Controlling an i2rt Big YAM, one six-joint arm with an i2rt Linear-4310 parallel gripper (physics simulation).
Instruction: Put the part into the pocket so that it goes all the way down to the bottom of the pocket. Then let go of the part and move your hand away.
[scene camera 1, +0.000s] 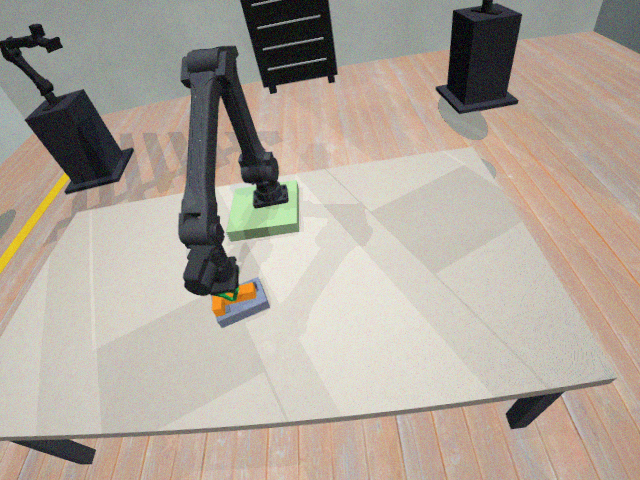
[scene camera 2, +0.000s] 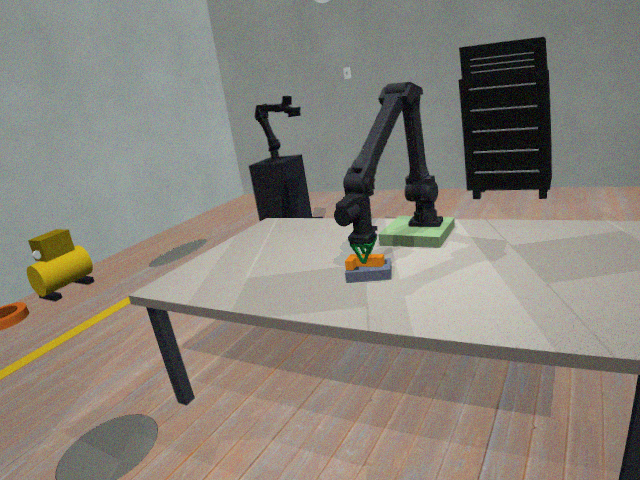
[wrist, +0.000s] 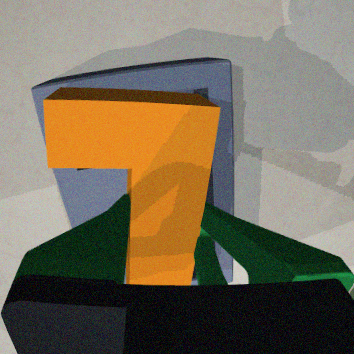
Note:
My gripper (scene camera 1: 233, 295) grips an orange L-shaped block (wrist: 165, 139), which still rests on a blue-grey pocket block (wrist: 210, 77).
My gripper also shows in scene camera 2 (scene camera 2: 365, 260) and in the wrist view (wrist: 161, 208).

